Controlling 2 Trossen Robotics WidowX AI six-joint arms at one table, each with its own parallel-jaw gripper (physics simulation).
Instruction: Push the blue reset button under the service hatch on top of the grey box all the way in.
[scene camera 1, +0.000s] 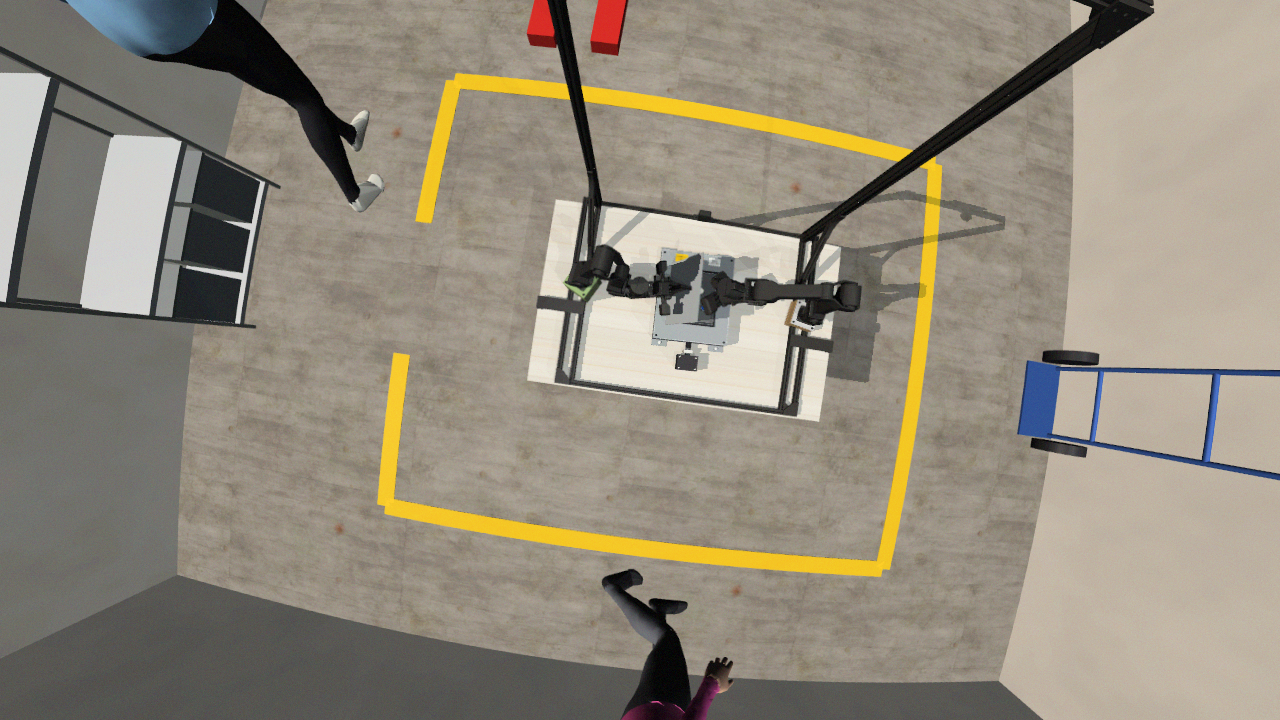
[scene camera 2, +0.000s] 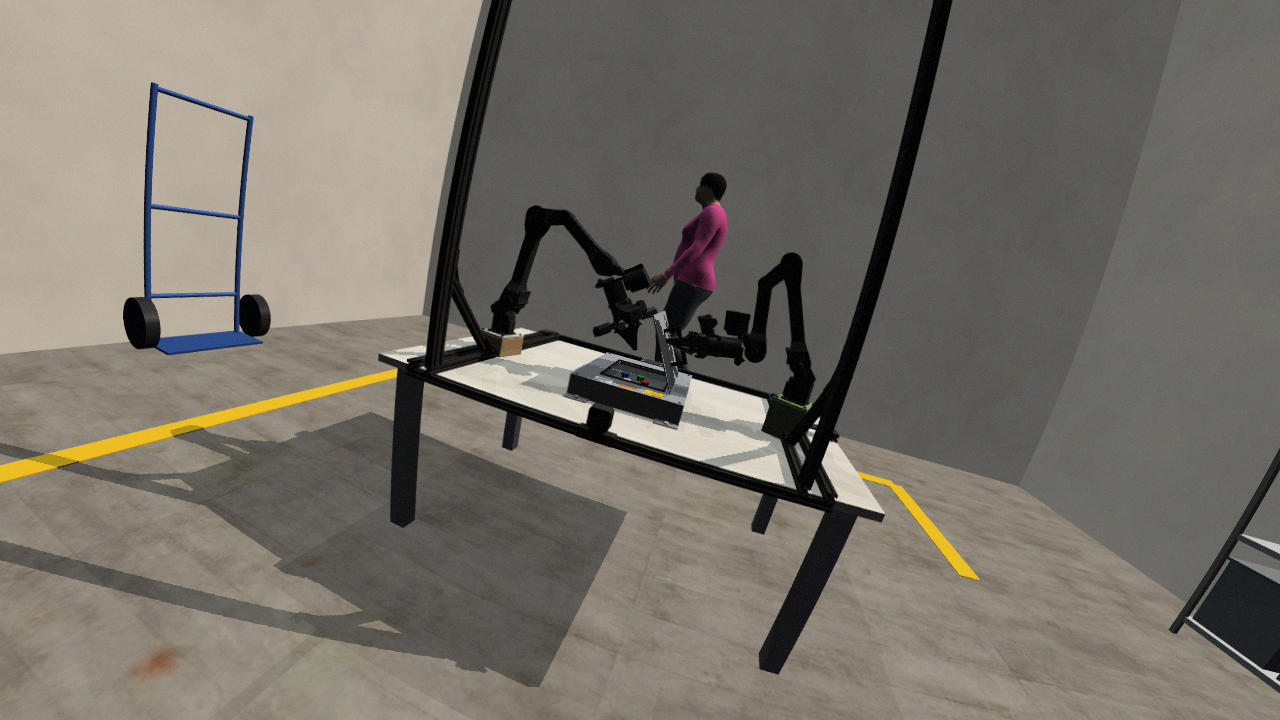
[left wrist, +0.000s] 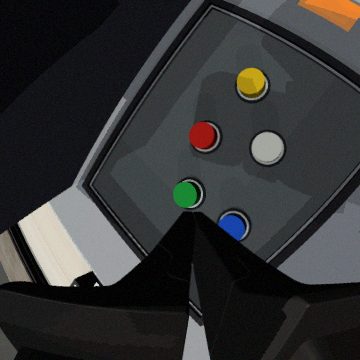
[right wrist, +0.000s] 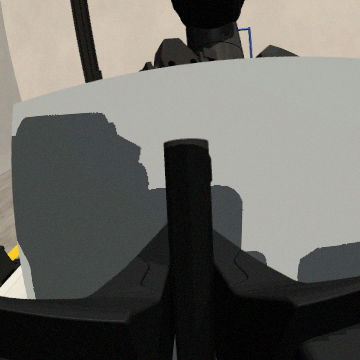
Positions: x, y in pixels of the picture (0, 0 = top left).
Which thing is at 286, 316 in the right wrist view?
My right gripper.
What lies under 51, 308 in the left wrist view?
My left gripper.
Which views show my right gripper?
Scene camera 1, scene camera 2 and the right wrist view only.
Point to a white button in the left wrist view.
At 266, 146
